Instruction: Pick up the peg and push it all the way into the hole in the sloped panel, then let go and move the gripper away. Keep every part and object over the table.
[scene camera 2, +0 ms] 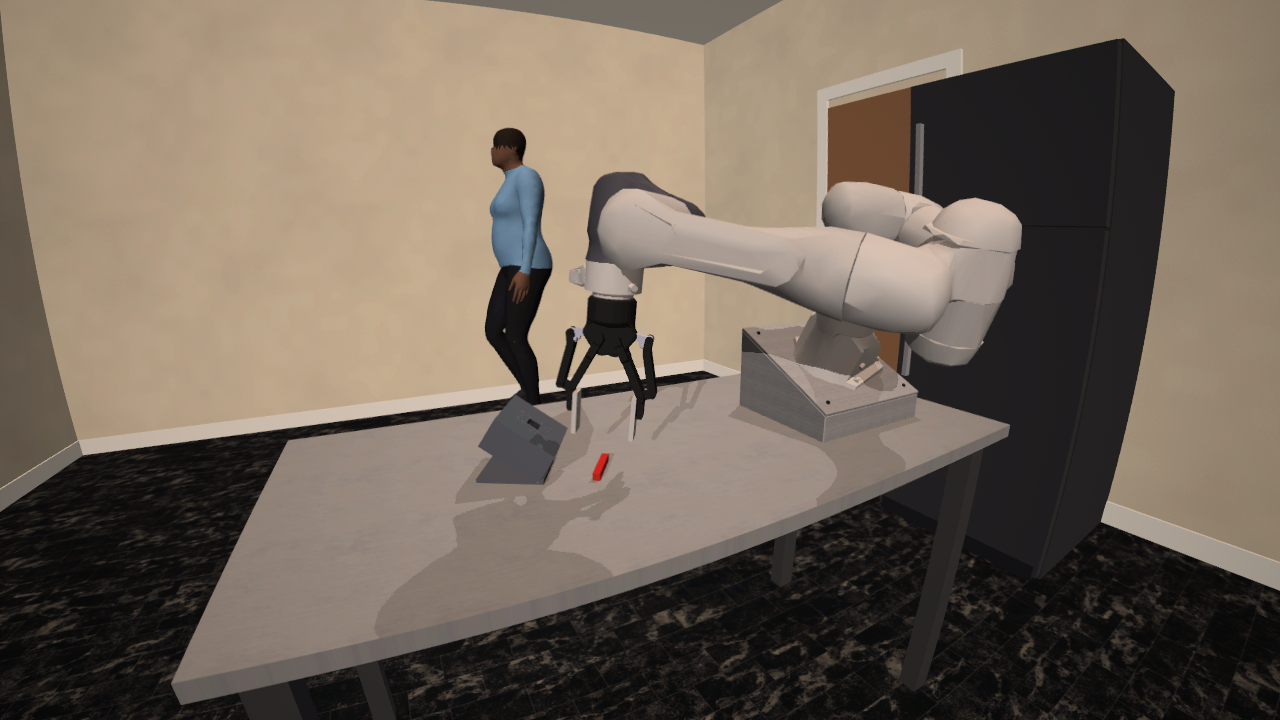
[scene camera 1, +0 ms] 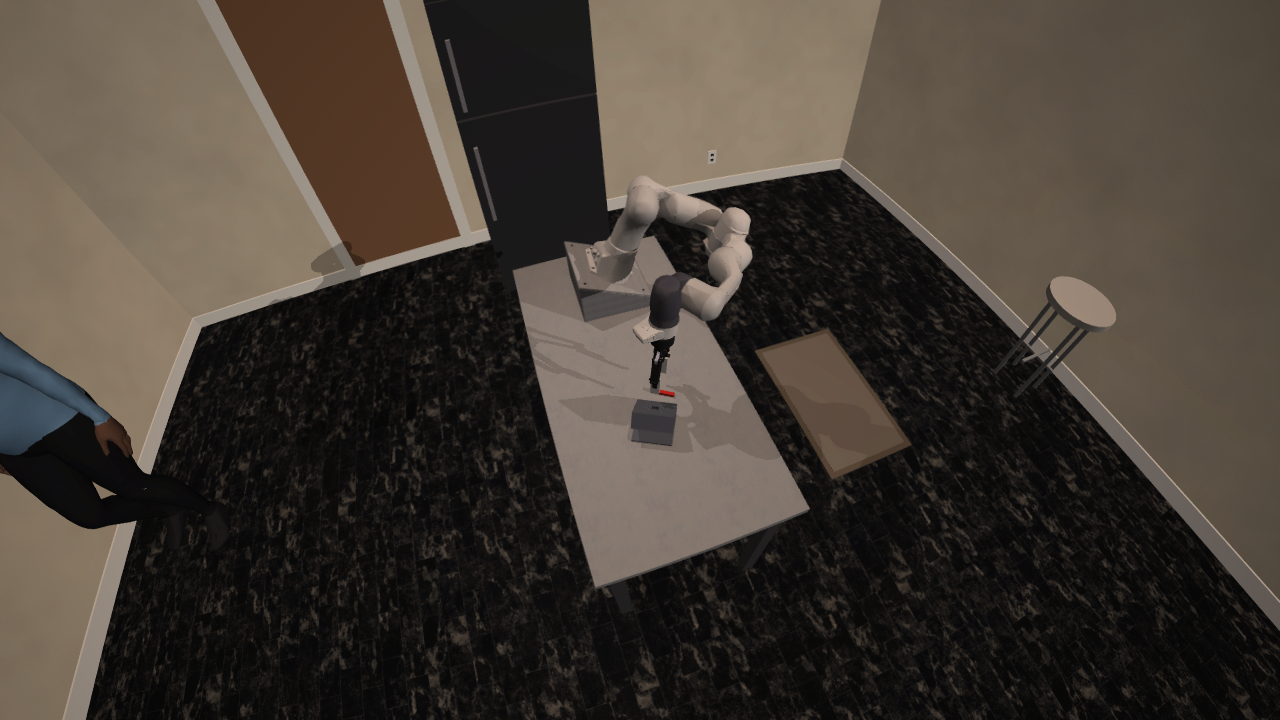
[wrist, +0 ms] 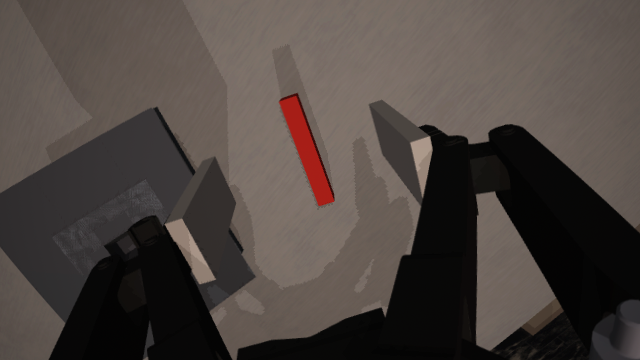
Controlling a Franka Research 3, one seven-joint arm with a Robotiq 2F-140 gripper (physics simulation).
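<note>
The red peg (scene camera 1: 666, 393) (scene camera 2: 600, 466) (wrist: 306, 150) lies at the tabletop beside the panel block; its shadow runs past one end in the wrist view, and I cannot tell whether it is fully flat. My gripper (scene camera 1: 656, 388) (scene camera 2: 604, 429) (wrist: 299, 155) is open, with nothing between its fingers. It is above the peg, and in the wrist view the peg shows between the two spread pads. The dark grey sloped panel (scene camera 1: 654, 424) (scene camera 2: 523, 443) (wrist: 105, 160) stands next to it. Its small hole (scene camera 2: 533, 423) shows in scene camera 2; a finger largely hides that area in the wrist view.
The table (scene camera 1: 626, 519) (scene camera 2: 358, 555) carries the arm's wedge-shaped base (scene camera 1: 615, 304) (scene camera 2: 780, 394) at one end. A person (scene camera 1: 40, 402) (scene camera 2: 517, 219) stands away from the table. A stool (scene camera 1: 1081, 304) and a floor mat (scene camera 1: 832, 402) are off to the side. A black fridge (scene camera 1: 537, 161) (scene camera 2: 1020, 313) stands behind the base.
</note>
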